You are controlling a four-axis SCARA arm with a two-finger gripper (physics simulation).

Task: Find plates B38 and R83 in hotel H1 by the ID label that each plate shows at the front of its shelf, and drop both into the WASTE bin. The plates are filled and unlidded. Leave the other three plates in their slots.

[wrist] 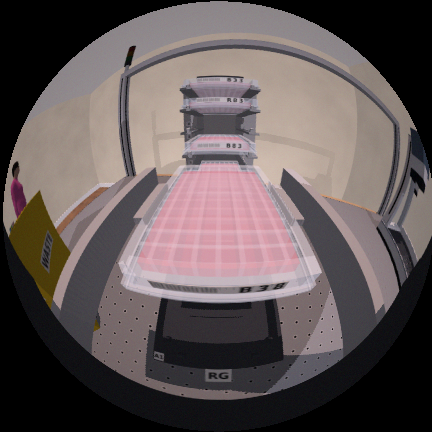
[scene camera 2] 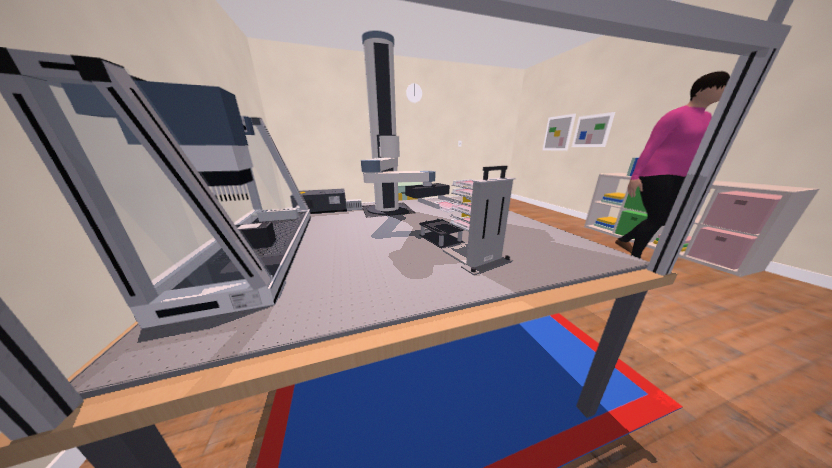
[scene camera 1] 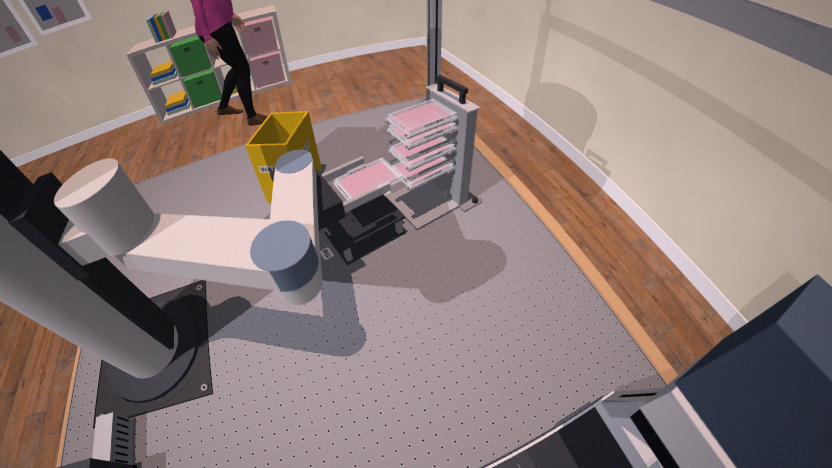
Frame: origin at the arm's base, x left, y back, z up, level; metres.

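Where they show: gripper, fingertip midpoint: (wrist: 218, 175) (scene camera 2: 449, 204) (scene camera 1: 375, 172); arm's base at its link origin: (scene camera 2: 387, 211) (scene camera 1: 156, 350).
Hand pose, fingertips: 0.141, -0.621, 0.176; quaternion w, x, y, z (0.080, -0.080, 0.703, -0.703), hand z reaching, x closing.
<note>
Things, the pixels of their centre, and the offset from my fingertips, as dx, dy, dz. "spot": a spot on its surface instead.
- plate B38 at the middle of its body: (wrist: 218, 201) (scene camera 1: 367, 179) (scene camera 2: 446, 205) -0.005, +0.020, -0.010
- hotel H1 at the middle of its body: (wrist: 213, 146) (scene camera 1: 431, 146) (scene camera 2: 481, 214) +0.045, -0.151, -0.003
- plate B83 at the middle of its body: (wrist: 219, 140) (scene camera 1: 422, 147) (scene camera 2: 472, 208) +0.028, -0.121, +0.011
- lower plate at the middle of its body: (wrist: 219, 173) (scene camera 1: 422, 167) (scene camera 2: 470, 223) +0.028, -0.121, -0.045
- yellow WASTE bin at the middle of its body: (scene camera 1: 286, 157) (scene camera 2: 478, 204) +0.252, +0.186, -0.063
- top handle at a spot on its surface: (scene camera 1: 452, 87) (scene camera 2: 491, 169) spot: +0.034, -0.194, +0.149
My gripper (scene camera 1: 368, 176) (wrist: 218, 175) is shut on plate B38 (scene camera 1: 361, 181) (wrist: 220, 235), a pink-filled, unlidded plate held level in front of hotel H1 (scene camera 1: 465, 160) (scene camera 2: 487, 227). Its B38 label faces the wrist camera. In the wrist view, plate R83 (wrist: 220, 104) sits second from the top, under a plate (wrist: 220, 89) whose label is small. An open level is below R83, then plate B83 (wrist: 220, 145). Scene camera 1 shows a lower plate (scene camera 1: 423, 169) in the hotel; its label is hidden. The yellow WASTE bin (scene camera 1: 302, 142) (wrist: 31, 242) stands left of the gripper in the wrist view.
A black stand (scene camera 1: 372, 214) (scene camera 2: 441, 231) (wrist: 220, 325), with an RG label in front, is below the held plate. The hotel has a top handle (scene camera 1: 452, 87) (scene camera 2: 495, 169). A framed machine with a dark blue head (scene camera 1: 762, 349) (scene camera 2: 192, 116) stands on the table. A person (scene camera 1: 224, 49) (scene camera 2: 669, 151) is beyond the table.
</note>
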